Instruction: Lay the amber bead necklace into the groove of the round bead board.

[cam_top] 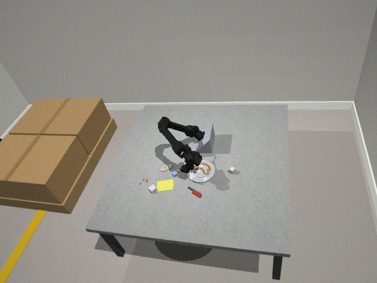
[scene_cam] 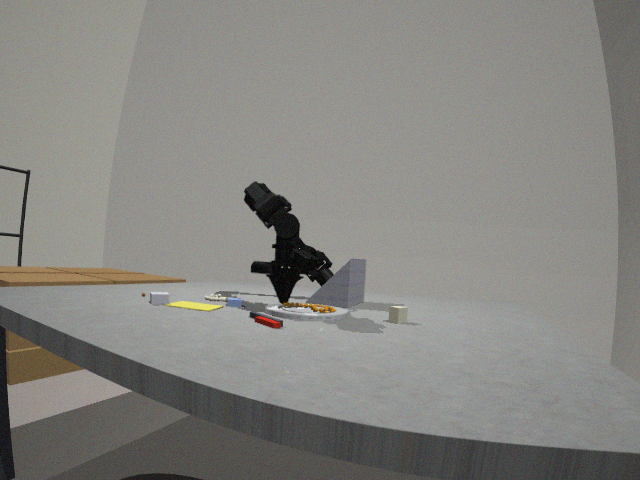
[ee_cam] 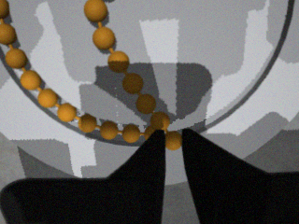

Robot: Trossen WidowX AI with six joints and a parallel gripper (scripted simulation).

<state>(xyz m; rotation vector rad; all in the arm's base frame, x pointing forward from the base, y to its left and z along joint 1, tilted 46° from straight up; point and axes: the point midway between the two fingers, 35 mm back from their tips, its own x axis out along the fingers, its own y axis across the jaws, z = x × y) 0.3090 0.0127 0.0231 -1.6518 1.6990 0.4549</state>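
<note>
Now: gripper tip 6 cm to the right of the round bead board and 1 cm above it. The rest, counted from my gripper tip: blue cube (12 cm to the right, 4 cm ahead, 1 cm below); then yellow sheet (17 cm to the right, 15 cm ahead, 2 cm below); then red-handled tool (18 cm ahead, 6 cm to the left, 1 cm below).
</note>
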